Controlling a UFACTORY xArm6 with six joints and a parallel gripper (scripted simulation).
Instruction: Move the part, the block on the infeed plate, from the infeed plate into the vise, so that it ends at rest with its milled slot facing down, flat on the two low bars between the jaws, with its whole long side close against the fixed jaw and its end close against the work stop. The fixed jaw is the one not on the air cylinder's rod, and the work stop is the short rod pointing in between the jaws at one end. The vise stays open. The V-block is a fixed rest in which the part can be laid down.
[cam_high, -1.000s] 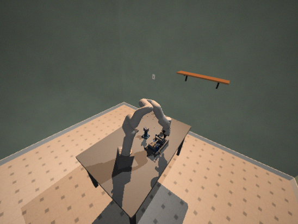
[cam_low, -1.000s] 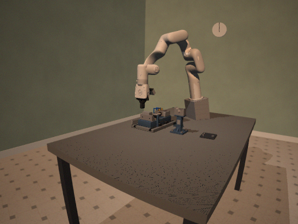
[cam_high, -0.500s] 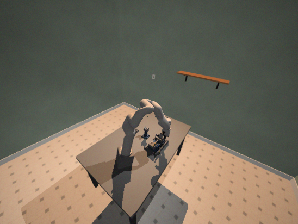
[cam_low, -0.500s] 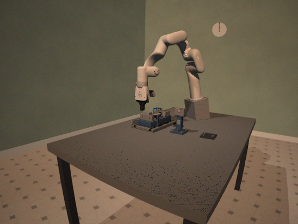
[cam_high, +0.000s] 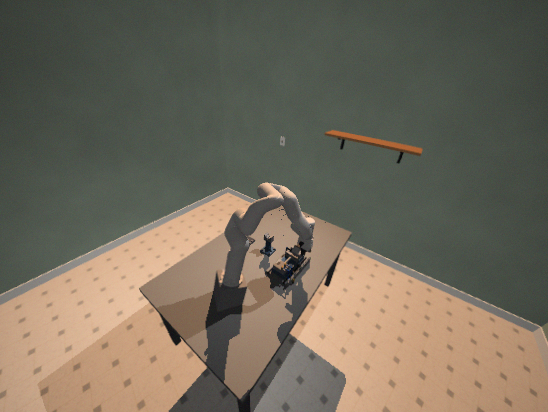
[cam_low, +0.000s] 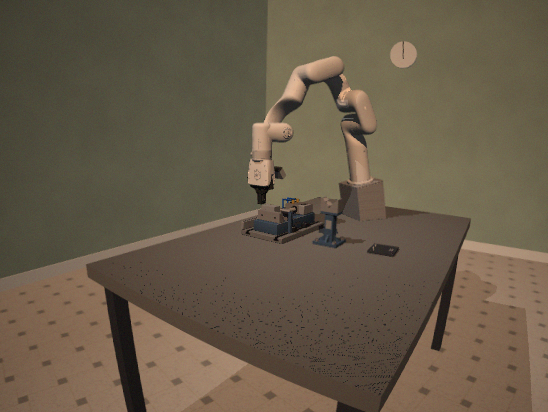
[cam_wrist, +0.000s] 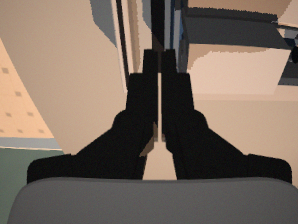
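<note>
The part lies 10 mm ahead of my hand, 40 mm to the left of it and 40 mm below it. From my hand the other things lie so: air cylinder rod 70 mm behind, 80 mm to the left, 50 mm below; work stop 20 mm ahead, 110 mm to the left, 40 mm below; vise base rail 70 mm behind, 20 mm to the right, 100 mm below.
</note>
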